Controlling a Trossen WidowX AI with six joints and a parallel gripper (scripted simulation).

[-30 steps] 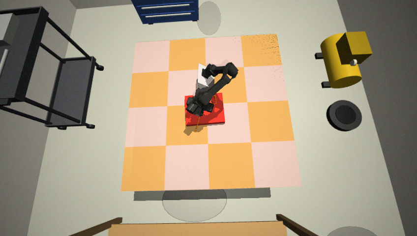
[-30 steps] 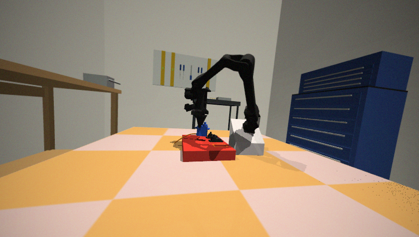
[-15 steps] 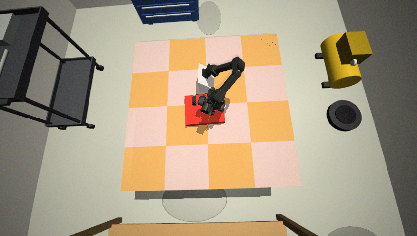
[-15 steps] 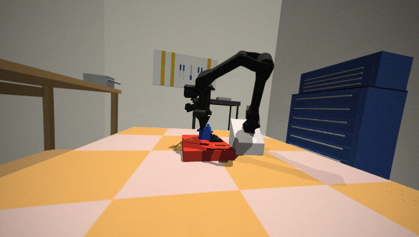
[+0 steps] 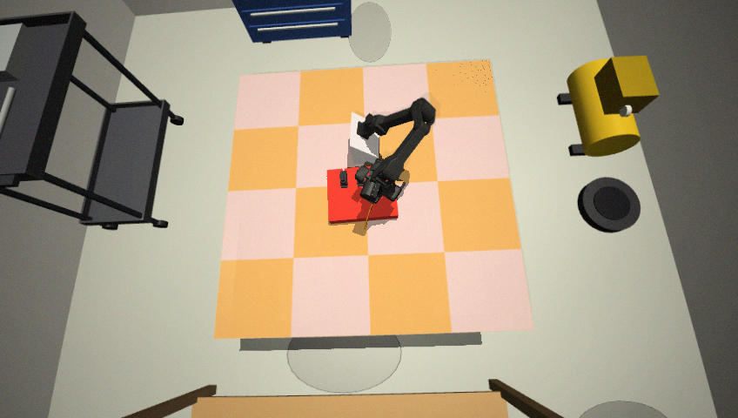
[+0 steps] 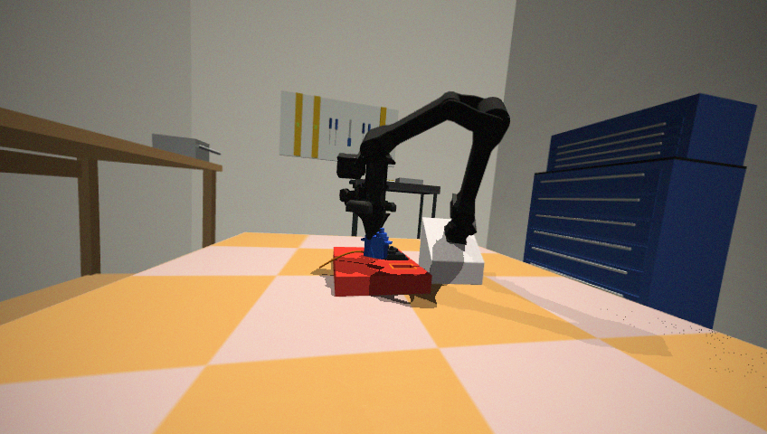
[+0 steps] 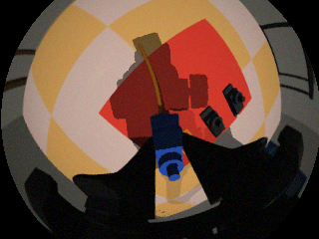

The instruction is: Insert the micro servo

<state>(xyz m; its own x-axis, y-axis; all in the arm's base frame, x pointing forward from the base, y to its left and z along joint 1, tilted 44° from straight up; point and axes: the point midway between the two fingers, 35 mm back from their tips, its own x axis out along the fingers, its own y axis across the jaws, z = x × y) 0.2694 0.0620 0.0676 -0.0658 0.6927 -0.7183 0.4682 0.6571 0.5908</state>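
Now: gripper tip 100 mm above the red deck, 70 mm to the left of it and 30 mm short of it.
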